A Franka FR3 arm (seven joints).
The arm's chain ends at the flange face. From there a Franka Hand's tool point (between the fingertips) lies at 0.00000 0.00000 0.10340 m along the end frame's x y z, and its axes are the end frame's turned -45 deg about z.
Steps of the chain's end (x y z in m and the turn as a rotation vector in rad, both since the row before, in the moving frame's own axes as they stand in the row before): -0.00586 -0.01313 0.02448 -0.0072 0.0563 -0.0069; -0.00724 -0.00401 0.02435 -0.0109 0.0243 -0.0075; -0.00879 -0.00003 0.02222 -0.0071 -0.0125 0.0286; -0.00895 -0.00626 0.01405 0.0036 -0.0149 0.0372
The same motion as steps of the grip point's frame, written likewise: 0.00874 -0.00880 0.02431 -0.0449 0.0347 -0.0069; -0.00129 -0.00539 0.02431 -0.0249 0.0095 -0.0075; -0.00762 -0.00665 0.02221 0.0038 -0.0139 0.0286; -0.00270 -0.01212 0.01404 0.0131 -0.0080 0.0372
